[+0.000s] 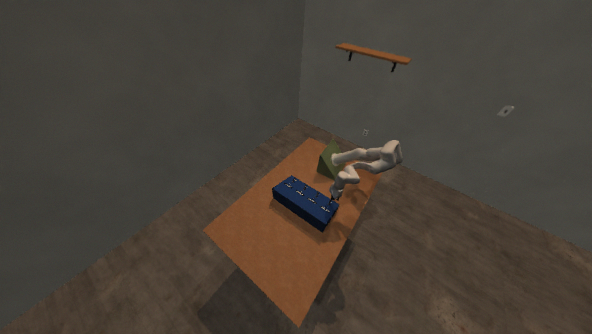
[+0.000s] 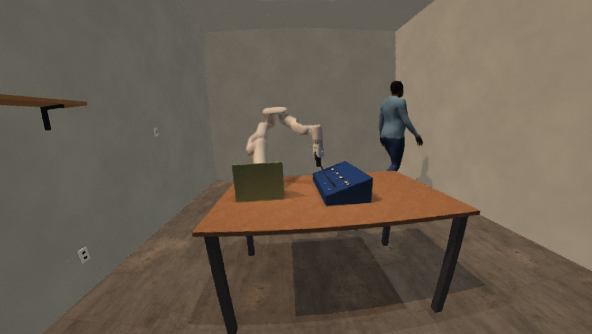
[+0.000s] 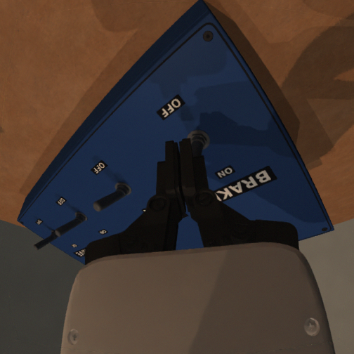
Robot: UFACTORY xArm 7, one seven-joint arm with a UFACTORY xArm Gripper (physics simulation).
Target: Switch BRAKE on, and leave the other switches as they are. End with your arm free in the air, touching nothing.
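Where they show: gripper, fingertip midpoint: (image 1: 332,199) (image 2: 318,166); arm's base, link origin: (image 1: 335,159) (image 2: 260,177).
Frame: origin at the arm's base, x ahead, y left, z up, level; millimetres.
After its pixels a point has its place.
A blue switch box (image 1: 295,199) {x 600, y -71, z 16 mm} (image 2: 357,187) {x 540, y -276, z -21 mm} (image 3: 235,80) with a sloped top stands on the table. The BRAKE switch (image 3: 199,139) shows its round base near one end of the box, between its OFF label (image 3: 171,107) and its ON label (image 3: 225,172). Its lever is mostly hidden behind a finger, so I cannot tell its position. My gripper (image 1: 332,201) {x 424, y 167, z 9 mm} (image 2: 318,163) {x 424, y 167, z 9 mm} (image 3: 180,154) is shut and empty, with its fingertips right beside the BRAKE lever; contact is not clear. Further levers (image 3: 111,199) (image 3: 71,224) (image 3: 46,240) stand along the box.
A green wedge-shaped block (image 1: 326,164) {x 133, y -34, z 29 mm} (image 2: 258,181) {x -5, y -115, z 5 mm} stands on the orange-brown table (image 1: 275,250) {x 956, y -2, z -120 mm} (image 2: 410,200) {x 870, y -310, z -120 mm} near the arm's base. A shelf (image 1: 373,53) (image 2: 35,102) hangs on the wall. A person (image 2: 393,117) in a blue top stands beyond the table.
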